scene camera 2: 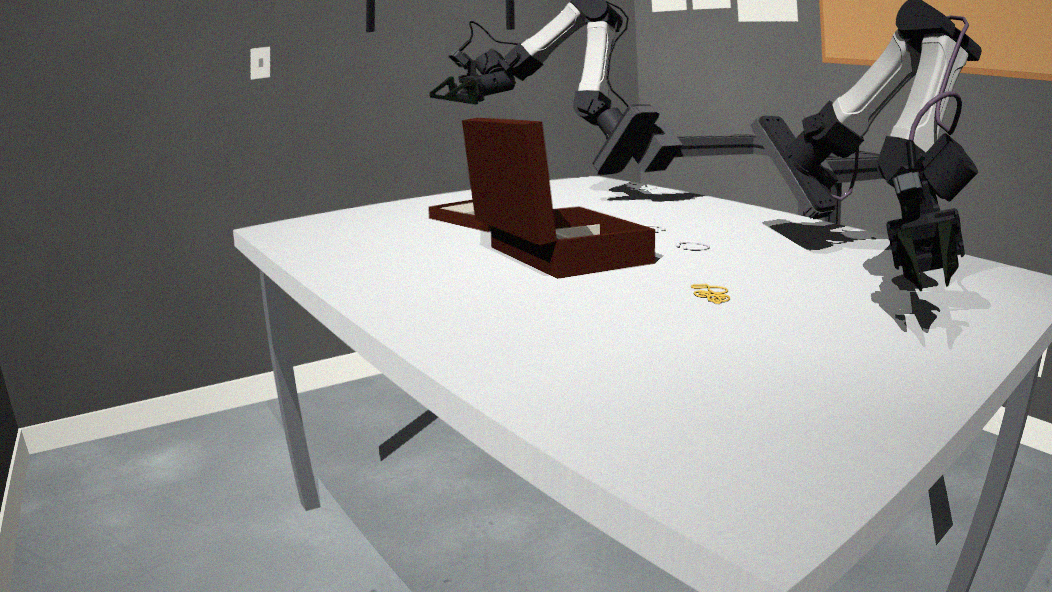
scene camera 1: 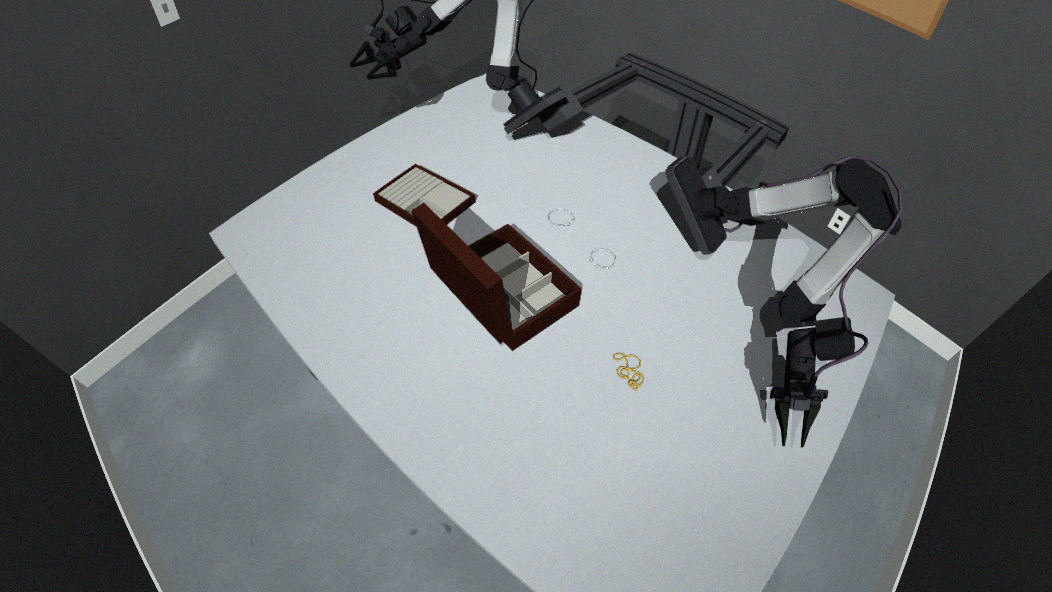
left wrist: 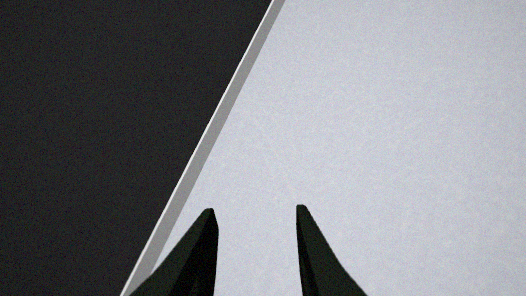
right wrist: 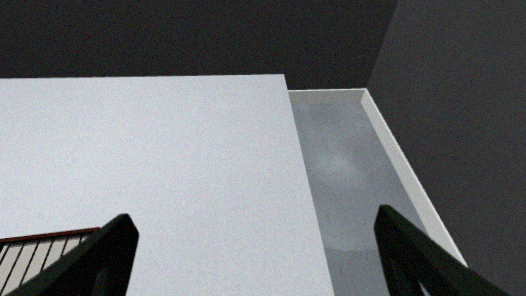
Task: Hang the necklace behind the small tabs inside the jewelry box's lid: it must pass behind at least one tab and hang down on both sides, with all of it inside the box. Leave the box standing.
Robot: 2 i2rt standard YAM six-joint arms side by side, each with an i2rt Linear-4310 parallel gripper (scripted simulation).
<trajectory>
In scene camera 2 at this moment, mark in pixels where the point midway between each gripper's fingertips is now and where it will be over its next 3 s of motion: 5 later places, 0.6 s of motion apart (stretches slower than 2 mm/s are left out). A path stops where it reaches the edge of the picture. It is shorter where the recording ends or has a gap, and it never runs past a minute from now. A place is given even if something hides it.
The left gripper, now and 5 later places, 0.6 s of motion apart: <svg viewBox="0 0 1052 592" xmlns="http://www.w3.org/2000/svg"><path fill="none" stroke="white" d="M933 284L819 306L737 277L701 264L701 265L701 276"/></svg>
The right gripper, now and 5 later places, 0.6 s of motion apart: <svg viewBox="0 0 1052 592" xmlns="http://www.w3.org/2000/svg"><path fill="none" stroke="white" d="M437 96L419 81L406 59L403 36L403 33L403 33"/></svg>
</trajectory>
